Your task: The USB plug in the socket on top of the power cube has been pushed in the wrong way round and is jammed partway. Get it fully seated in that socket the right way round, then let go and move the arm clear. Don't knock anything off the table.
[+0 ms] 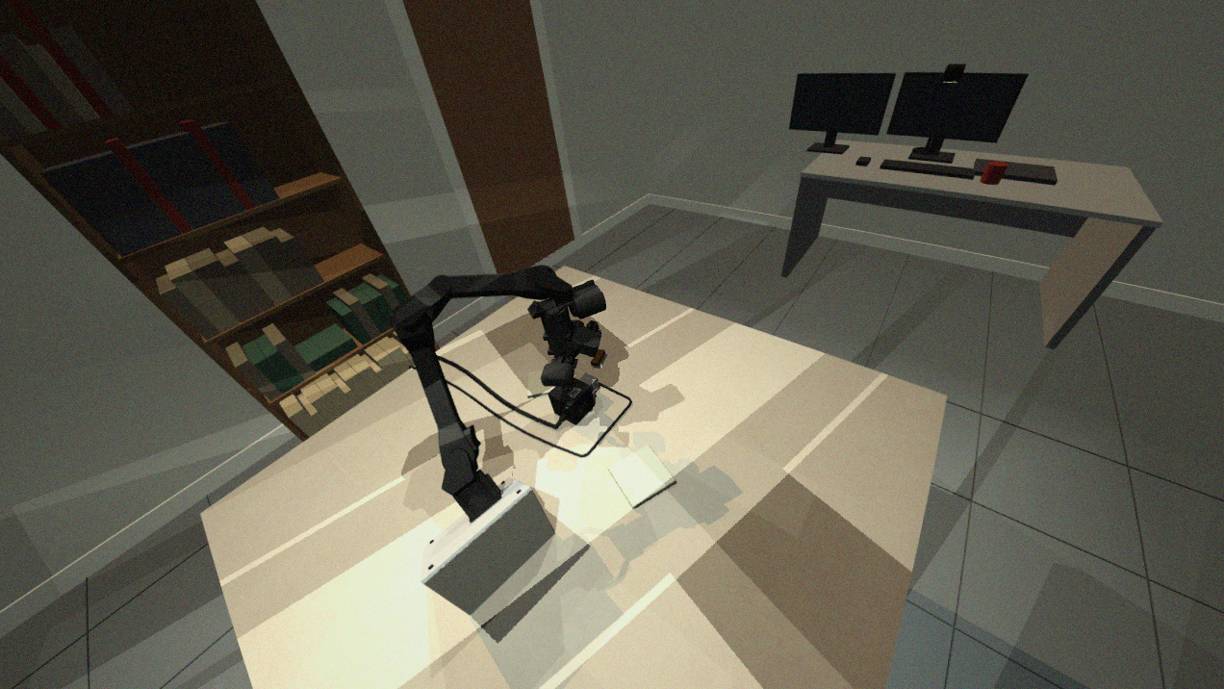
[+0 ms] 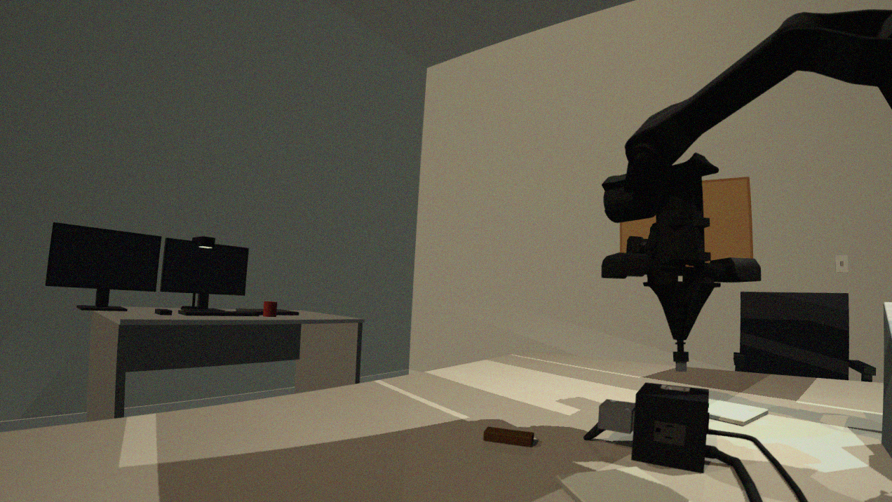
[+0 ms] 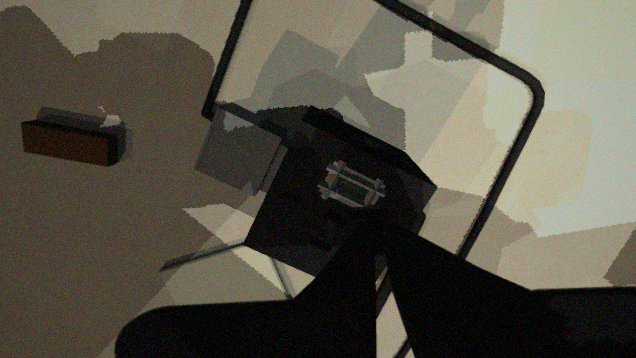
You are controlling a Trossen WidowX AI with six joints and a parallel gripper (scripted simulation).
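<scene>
The dark usb plug is 20 mm below my gripper tip. From my gripper tip the other things lie so: pale flat pad 230 mm to the right, 130 mm below, 10 mm behind; brown block 160 mm ahead, 130 mm below, 120 mm to the left.
</scene>
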